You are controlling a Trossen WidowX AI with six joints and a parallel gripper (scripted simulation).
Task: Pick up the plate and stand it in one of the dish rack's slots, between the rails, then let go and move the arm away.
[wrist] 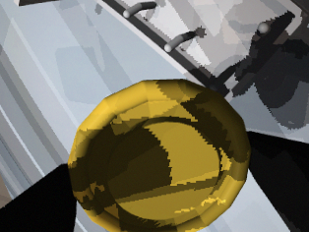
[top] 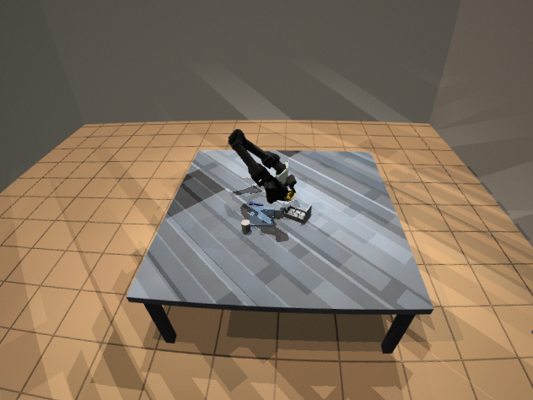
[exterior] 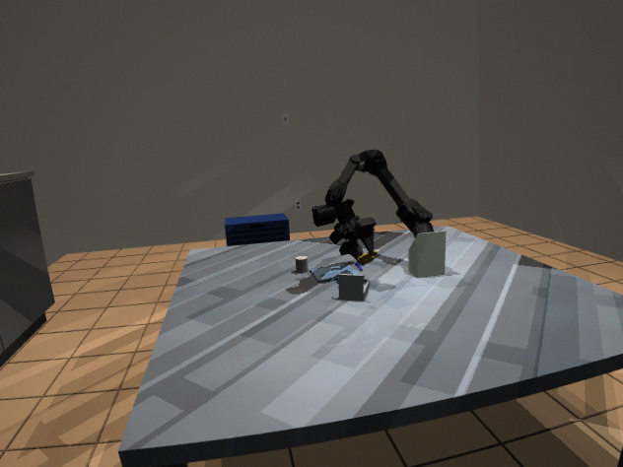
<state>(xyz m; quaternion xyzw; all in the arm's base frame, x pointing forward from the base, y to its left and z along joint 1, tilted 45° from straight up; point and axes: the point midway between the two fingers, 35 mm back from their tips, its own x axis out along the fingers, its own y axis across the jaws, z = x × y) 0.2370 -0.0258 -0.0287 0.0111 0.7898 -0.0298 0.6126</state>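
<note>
Right now my gripper tip is 60 mm short of the dish rack, 30 mm to the right of it and 70 mm above it. From my gripper tip the other things lie so: yellow plate (right at my gripper tip); then beige cup (140 mm ahead, 250 mm to the right, 60 mm below); then blue mat (50 mm ahead, 160 mm to the right, 90 mm below).
</note>
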